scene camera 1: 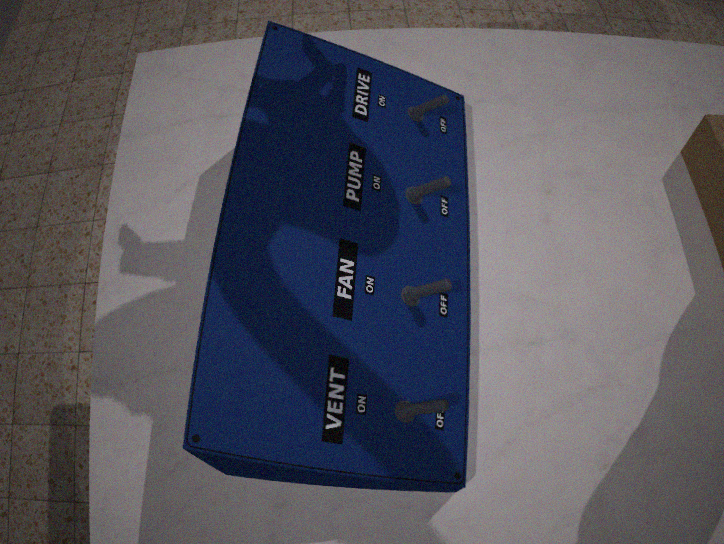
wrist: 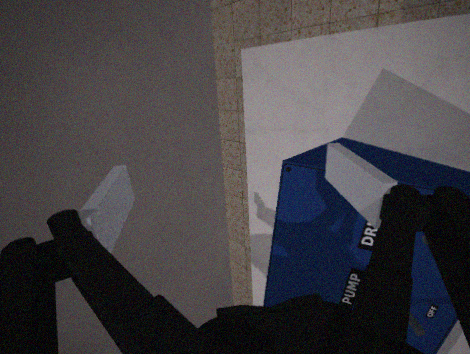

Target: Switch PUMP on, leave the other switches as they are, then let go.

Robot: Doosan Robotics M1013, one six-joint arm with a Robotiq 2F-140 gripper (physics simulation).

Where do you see a blue switch panel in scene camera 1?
At 310,346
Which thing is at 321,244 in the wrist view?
A blue switch panel.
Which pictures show my gripper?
The wrist view only.
